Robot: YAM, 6 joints.
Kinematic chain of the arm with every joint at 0, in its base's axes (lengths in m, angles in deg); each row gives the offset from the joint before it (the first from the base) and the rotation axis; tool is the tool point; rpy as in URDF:
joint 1: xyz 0 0 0.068 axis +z
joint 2: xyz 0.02 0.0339 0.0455 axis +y
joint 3: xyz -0.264 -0.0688 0 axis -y
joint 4: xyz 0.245 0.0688 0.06 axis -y
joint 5: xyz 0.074 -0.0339 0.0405 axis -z
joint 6: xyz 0.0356 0 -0.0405 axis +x
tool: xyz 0 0 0 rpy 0 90 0
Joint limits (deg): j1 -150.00..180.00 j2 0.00..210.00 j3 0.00..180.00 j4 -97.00..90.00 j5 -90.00..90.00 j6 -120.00..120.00
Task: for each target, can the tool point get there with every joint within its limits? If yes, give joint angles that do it. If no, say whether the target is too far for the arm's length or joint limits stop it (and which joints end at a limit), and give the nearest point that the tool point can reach.
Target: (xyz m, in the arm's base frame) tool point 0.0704 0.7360 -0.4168
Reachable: no: too far | nearest point 0.0504 0.5272 -0.2465 | short by 0.270 m
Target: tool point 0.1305 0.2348 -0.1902
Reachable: yes | joints 64.18 185.99 101.82 -74.55 25.22 -17.30
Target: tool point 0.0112 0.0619 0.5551
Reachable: yes | joints 66.67 41.65 79.39 2.38 -23.55 72.41
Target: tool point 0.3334 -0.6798 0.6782
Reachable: no: too far | nearest point 0.2276 -0.4640 0.4941 | short by 0.303 m
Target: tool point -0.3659 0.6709 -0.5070
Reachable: no: too far | nearest point -0.2448 0.4489 -0.2674 | short by 0.348 m
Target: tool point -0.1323 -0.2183 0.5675
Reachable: yes | joints 53.81 28.98 99.42 62.06 38.39 -6.50
